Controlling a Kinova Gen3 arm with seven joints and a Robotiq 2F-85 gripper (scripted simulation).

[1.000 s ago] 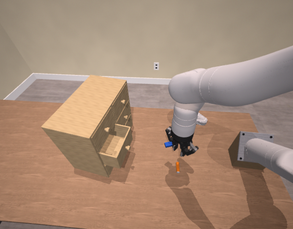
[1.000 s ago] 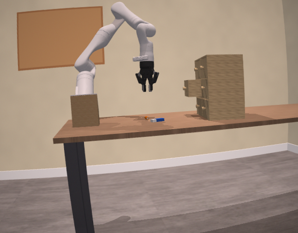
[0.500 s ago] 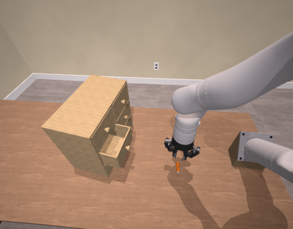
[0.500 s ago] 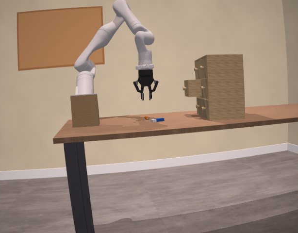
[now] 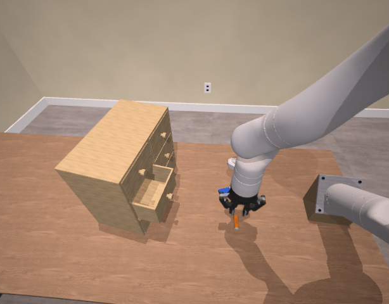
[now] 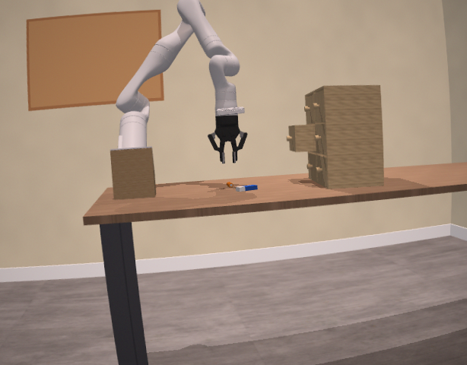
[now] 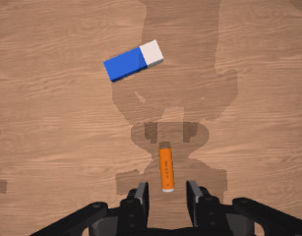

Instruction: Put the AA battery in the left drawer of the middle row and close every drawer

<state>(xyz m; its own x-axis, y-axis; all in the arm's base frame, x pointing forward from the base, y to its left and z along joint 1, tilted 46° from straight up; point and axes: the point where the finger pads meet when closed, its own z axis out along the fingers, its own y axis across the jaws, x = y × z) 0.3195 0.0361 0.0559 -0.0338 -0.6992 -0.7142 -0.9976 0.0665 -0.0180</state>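
Now: hand 90 mm above the orange AA battery. From my hand the other things lie so: eraser: 20 mm ahead, 130 mm to the right, 90 mm below.
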